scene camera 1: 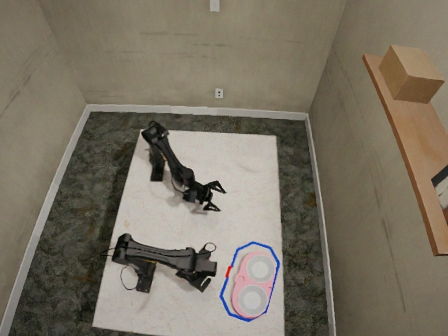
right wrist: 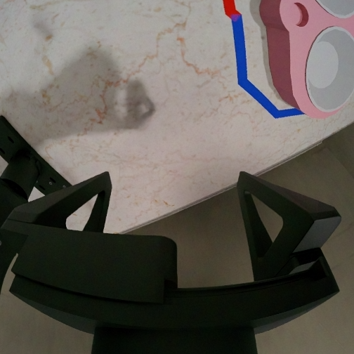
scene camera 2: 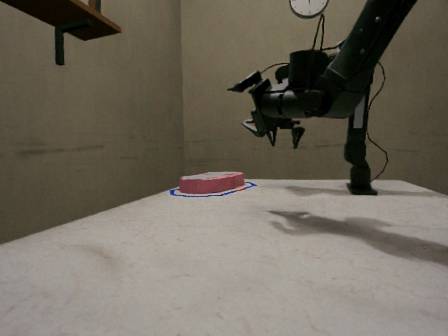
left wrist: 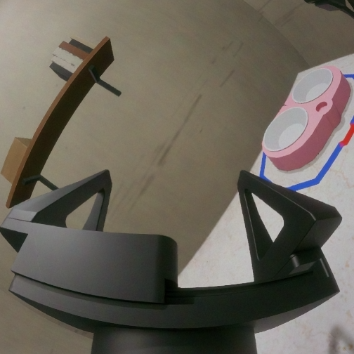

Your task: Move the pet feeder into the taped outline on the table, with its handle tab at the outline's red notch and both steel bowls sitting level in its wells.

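Frame: origin at the left arm's base, x ahead, y left, z up, level; centimetres.
Seen in the pictures: left gripper, fingertip midpoint: [scene camera 1: 223, 202] [scene camera 2: 235, 105]; right gripper, fingertip midpoint: [scene camera 1: 194, 283] [scene camera 2: 283, 147]; left arm's base, origin of the base link: [scene camera 1: 158, 167]; right arm's base, origin of the base link: [scene camera 1: 147, 272] [scene camera 2: 359, 190].
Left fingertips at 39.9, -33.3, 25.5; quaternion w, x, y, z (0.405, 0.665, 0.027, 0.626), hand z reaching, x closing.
Offsets run from my left fingertips to a thing's top centre, as dx, dy, dz. "*": to the spot under its first point. Level surfaces: height alone.
The pink feeder [scene camera 1: 239, 292] [scene camera 2: 212, 186] [left wrist: 300, 156] [right wrist: 295, 65] lies flat inside the blue outline [scene camera 1: 222, 296] [scene camera 2: 207, 195] [left wrist: 318, 177] [right wrist: 240, 50], close to its right side in scene camera 1. A wider gap is on the left. Its round tab @[* +9.8, -29.4, -22.2] [scene camera 1: 240, 278] [left wrist: 327, 111] faces the red notch @[* +4.5, -25.5, -25.5] [scene camera 1: 229, 271] [left wrist: 348, 135] [right wrist: 230, 7], apart from it. Steel bowls @[+19.5, -24.5, -20.7] [scene camera 1: 261, 268] @[+15.6, -39.3, -20.7] [scene camera 1: 252, 300] [left wrist: 312, 86] [left wrist: 286, 129] sit in both wells and look level. My left gripper [scene camera 1: 222, 201] [scene camera 2: 236, 106] [left wrist: 174, 176] and right gripper [scene camera 2: 284, 146] [right wrist: 175, 173] are open, empty and raised, away from the feeder.
The white table @[dz -25.5] [scene camera 1: 250, 165] [scene camera 2: 200, 260] has its edge close beside the feeder. A wooden wall shelf [scene camera 1: 417, 145] [scene camera 2: 65, 20] [left wrist: 62, 110] carries a cardboard box [scene camera 1: 410, 75] [left wrist: 16, 156]. The right arm's base [scene camera 1: 145, 277] [scene camera 2: 361, 182] stands at the table's left in scene camera 1.
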